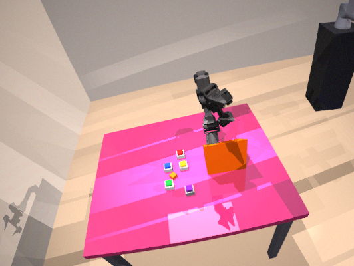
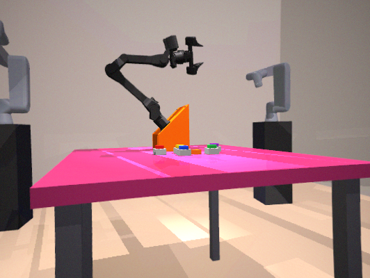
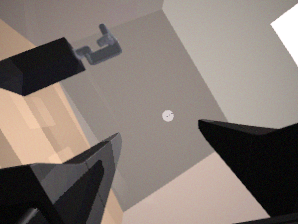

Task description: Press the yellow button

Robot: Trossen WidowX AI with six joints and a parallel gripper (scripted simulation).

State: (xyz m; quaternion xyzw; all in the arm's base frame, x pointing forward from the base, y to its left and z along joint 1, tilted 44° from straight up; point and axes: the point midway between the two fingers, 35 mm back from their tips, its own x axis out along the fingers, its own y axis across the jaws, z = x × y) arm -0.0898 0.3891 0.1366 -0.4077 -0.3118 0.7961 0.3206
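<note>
Right now my gripper tip is 26 cm short of the yellow button, 17 cm to the left of it and 48 cm above it. Round my gripper tip: green button 33 cm ahead, 5 cm to the right, 48 cm below; then purple button 22 cm ahead, 48 cm below; then small orange block 32 cm ahead, 11 cm to the right, 50 cm below.
</note>
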